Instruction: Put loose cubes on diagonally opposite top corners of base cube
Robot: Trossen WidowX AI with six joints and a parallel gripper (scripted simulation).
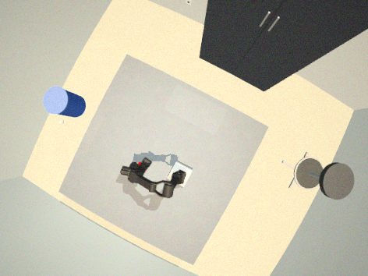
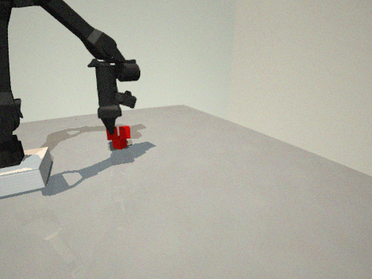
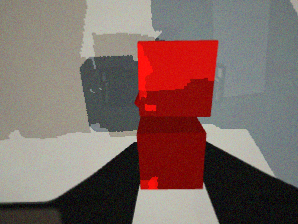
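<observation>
Now: gripper tip right at the red cube.
</observation>
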